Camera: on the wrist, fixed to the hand. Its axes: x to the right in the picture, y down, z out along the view.
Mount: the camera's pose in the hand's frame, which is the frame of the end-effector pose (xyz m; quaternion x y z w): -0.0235 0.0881 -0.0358 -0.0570 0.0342 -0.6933 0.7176
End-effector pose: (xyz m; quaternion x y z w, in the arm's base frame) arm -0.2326 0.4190 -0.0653 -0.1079 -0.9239 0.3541 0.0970
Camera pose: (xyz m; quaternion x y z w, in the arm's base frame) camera -0.1894 0.4993 -0.1011 0.5455 -0.7546 0.1305 0.3405
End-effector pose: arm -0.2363 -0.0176 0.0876 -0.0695 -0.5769 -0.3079 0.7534
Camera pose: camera -0.1622 0.0455 0.0766 0.3177 -0.4188 -0.7785 0.3429
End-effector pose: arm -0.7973 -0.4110 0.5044 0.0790 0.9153 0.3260 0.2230
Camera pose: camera -0.7930 -0.3696 0.5931 -0.6017 0.7006 0.1342 0.3592
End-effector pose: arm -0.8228 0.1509 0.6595 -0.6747 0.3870 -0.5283 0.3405
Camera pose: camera -0.8754 0.1285 0.5800 0.7538 0.1483 0.6162 0.1736
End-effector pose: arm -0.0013 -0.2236 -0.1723 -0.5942 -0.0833 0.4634 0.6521
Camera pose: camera -0.0353 -0.2771 -0.2470 -0.4217 -0.4758 -0.1446 0.7582
